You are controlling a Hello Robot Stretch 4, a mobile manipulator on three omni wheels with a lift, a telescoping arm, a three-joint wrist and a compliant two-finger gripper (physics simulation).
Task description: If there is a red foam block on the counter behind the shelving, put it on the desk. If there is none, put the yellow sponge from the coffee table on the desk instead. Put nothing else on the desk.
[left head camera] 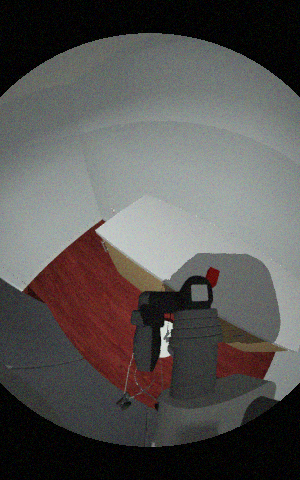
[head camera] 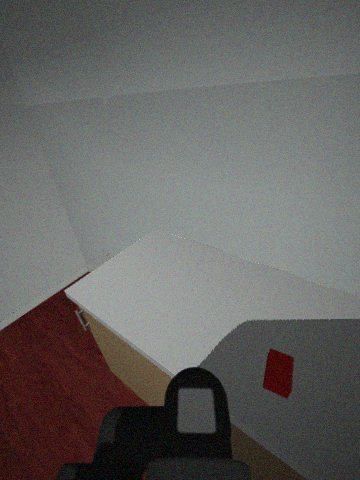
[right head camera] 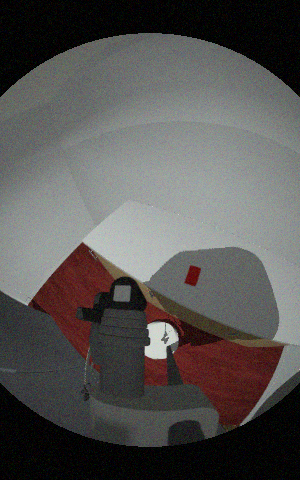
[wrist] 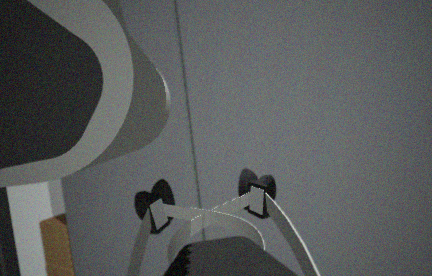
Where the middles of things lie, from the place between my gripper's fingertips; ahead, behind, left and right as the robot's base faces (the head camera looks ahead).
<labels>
The red foam block (head camera: pixel 278 376) is 510 mm ahead of my hand, 310 mm to the right of it and 290 mm below it.
</labels>
